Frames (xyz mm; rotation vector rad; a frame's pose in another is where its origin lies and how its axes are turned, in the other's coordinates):
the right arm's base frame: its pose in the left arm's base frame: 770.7 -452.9 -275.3 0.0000 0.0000 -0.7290
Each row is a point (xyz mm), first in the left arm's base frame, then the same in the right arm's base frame.
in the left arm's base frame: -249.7 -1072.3 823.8
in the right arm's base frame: -348.5 -1141.7 1099.1
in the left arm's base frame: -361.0 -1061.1 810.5
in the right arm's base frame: -438.9 -1207.5 1085.8
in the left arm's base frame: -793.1 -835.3 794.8
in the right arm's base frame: -911.6 -1326.9 1070.1
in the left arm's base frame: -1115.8 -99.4 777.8
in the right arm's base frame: -1642.5 -993.0 1053.1
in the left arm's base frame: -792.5 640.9 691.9
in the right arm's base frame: -1894.5 -225.5 967.2
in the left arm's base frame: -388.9 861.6 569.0
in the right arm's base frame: -1740.5 208.0 844.3
